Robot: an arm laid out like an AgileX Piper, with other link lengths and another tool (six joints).
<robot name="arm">
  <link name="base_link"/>
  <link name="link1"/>
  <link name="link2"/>
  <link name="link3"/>
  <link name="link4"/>
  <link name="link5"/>
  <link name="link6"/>
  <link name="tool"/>
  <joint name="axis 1" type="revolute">
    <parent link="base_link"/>
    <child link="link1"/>
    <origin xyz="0 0 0.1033" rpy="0 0 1.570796"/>
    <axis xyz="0 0 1"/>
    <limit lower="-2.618" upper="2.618"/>
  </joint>
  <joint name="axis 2" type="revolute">
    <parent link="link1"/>
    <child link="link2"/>
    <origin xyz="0 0 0" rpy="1.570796 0 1.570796"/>
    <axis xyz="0 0 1"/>
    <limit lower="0" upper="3.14"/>
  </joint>
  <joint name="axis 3" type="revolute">
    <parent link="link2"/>
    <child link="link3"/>
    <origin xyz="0.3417 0.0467 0" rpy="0 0 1.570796"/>
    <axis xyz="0 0 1"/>
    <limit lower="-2.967" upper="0"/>
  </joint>
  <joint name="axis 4" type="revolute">
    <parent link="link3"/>
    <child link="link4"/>
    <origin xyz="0.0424 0.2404 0" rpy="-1.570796 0 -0.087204"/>
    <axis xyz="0 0 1"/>
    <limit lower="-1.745" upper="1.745"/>
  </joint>
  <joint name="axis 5" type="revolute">
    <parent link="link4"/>
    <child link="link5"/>
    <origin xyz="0 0 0" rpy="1.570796 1.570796 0"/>
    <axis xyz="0 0 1"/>
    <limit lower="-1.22" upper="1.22"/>
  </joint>
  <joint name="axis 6" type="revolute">
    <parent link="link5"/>
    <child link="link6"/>
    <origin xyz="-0.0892 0 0" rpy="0 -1.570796 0"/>
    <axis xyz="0 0 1"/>
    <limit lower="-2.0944" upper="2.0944"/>
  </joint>
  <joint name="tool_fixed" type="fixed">
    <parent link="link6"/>
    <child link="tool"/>
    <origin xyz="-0.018 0.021 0.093" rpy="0 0.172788 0.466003"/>
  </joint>
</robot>
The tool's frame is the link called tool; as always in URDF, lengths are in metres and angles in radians.
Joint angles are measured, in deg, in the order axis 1, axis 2, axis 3, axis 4, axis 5, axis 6. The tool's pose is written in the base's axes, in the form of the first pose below.
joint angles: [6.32 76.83 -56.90 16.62 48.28 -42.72]
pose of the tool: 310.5, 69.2, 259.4, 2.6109, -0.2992, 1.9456
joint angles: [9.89 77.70 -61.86 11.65 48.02 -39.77]
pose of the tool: 325.0, 80.2, 282.9, 2.5603, -0.2246, 1.9954
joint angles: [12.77 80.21 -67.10 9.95 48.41 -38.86]
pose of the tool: 342.3, 97.6, 299.6, 2.5271, -0.1951, 2.0455
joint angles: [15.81 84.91 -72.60 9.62 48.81 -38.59]
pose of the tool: 365.1, 123.0, 303.6, 2.5215, -0.1906, 2.0977
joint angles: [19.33 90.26 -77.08 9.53 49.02 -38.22]
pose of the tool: 384.6, 154.7, 294.5, 2.5403, -0.1974, 2.1510
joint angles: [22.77 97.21 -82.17 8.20 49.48 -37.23]
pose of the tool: 407.8, 188.1, 273.0, 2.5856, -0.1940, 2.1925
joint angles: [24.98 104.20 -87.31 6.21 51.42 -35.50]
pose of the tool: 428.6, 211.9, 243.9, 2.6581, -0.1899, 2.2017
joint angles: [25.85 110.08 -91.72 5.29 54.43 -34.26]
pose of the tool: 443.3, 225.0, 214.7, 2.7390, -0.1988, 2.1903
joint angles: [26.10 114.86 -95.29 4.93 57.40 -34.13]
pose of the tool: 453.5, 232.0, 188.6, 2.8132, -0.2065, 2.1836
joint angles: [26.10 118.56 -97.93 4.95 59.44 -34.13]
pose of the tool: 461.0, 236.1, 167.4, 2.8675, -0.2159, 2.1751
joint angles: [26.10 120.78 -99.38 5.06 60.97 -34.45]
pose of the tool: 463.5, 238.1, 153.2, 2.9075, -0.2228, 2.1735
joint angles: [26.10 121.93 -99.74 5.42 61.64 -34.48]
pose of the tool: 463.3, 239.2, 144.0, 2.9324, -0.2326, 2.1676
